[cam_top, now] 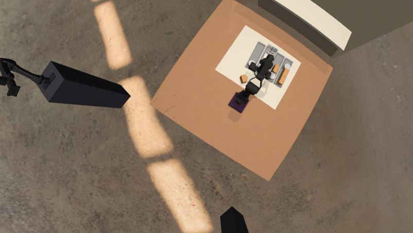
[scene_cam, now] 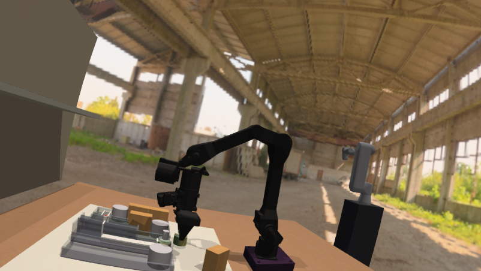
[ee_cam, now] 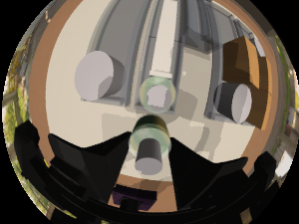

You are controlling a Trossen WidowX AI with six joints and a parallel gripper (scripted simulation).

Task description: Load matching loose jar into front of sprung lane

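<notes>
Now: the block 11 cm behind my gripper tip, 5 cm to the left of it and 3 cm below it. Also, from my gripper tip: lane rack (19 cm ahead, 4 cm below, 3 cm to the left).
</notes>
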